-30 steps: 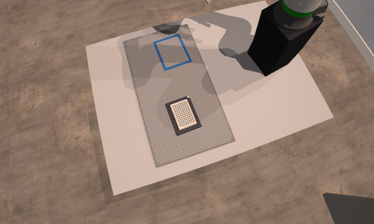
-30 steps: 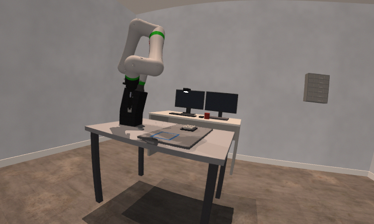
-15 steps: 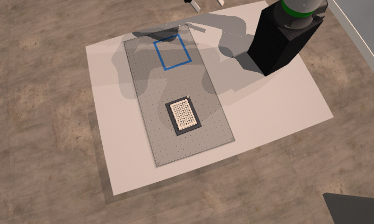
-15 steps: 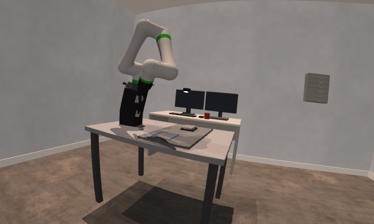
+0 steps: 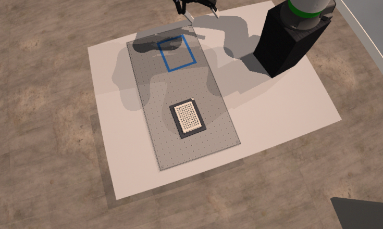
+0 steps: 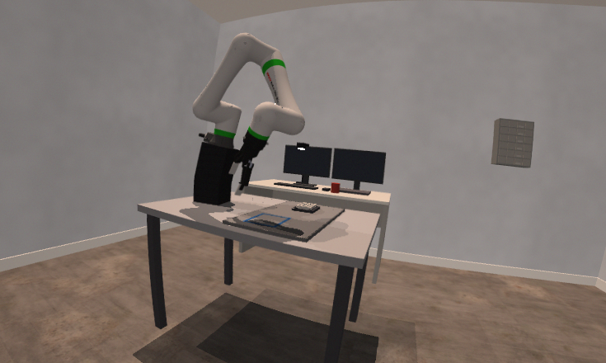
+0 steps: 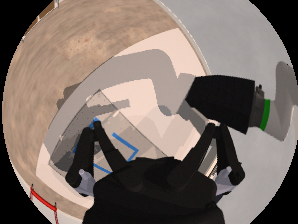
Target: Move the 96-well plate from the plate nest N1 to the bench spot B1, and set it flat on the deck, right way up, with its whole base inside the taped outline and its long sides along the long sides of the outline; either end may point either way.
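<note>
The white 96-well plate lies 410 mm to the left of my hand, 200 mm ahead of it and 130 mm below it. Also, from my hand: dark plate nest N1 (410 mm to the left, 200 mm ahead, 150 mm below).
</note>
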